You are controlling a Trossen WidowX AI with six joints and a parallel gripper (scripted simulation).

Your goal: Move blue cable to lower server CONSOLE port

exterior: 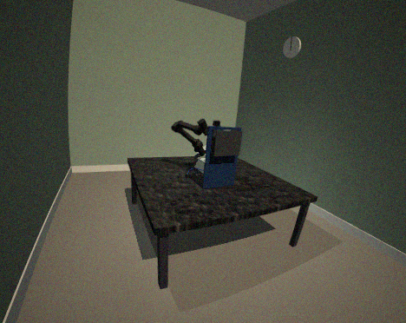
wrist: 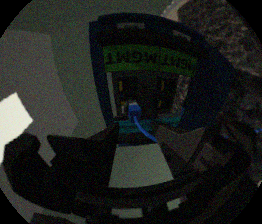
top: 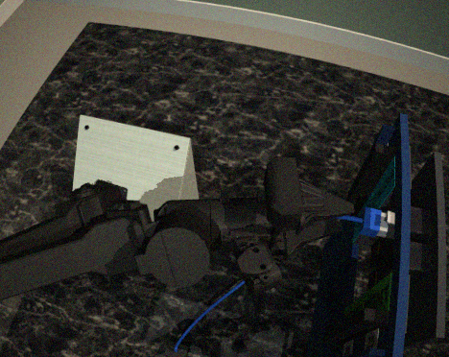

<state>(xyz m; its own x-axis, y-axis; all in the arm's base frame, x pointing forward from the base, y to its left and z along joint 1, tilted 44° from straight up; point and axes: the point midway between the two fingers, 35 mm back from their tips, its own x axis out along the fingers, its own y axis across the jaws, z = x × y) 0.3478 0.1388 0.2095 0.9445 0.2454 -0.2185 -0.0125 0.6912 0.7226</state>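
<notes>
The blue plug is 6 cm ahead of my gripper tip and 1 cm above it.
</notes>
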